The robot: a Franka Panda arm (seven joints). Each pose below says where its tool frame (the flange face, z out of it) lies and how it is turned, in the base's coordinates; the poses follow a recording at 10 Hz.
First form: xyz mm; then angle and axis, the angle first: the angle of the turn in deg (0 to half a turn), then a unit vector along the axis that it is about.
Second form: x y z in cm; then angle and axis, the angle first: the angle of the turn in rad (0 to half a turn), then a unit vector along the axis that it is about. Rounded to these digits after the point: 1 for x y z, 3 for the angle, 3 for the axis.
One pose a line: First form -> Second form
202 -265 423 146.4 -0.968 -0.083 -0.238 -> 20.2 -26.5 42.3 2.555 -0.968 -0.083 -0.238
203 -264 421 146.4 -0.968 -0.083 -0.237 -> 20.3 -26.4 42.1 2.555 -0.968 -0.083 -0.237
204 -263 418 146.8 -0.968 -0.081 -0.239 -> 20.4 -26.3 41.8 2.562 -0.968 -0.081 -0.239
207 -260 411 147.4 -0.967 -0.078 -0.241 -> 20.7 -26.0 41.1 2.573 -0.967 -0.078 -0.241
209 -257 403 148.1 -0.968 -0.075 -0.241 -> 20.9 -25.7 40.3 2.585 -0.968 -0.075 -0.241
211 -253 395 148.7 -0.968 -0.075 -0.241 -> 21.1 -25.3 39.5 2.595 -0.968 -0.075 -0.241
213 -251 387 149.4 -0.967 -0.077 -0.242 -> 21.3 -25.1 38.7 2.608 -0.967 -0.077 -0.242
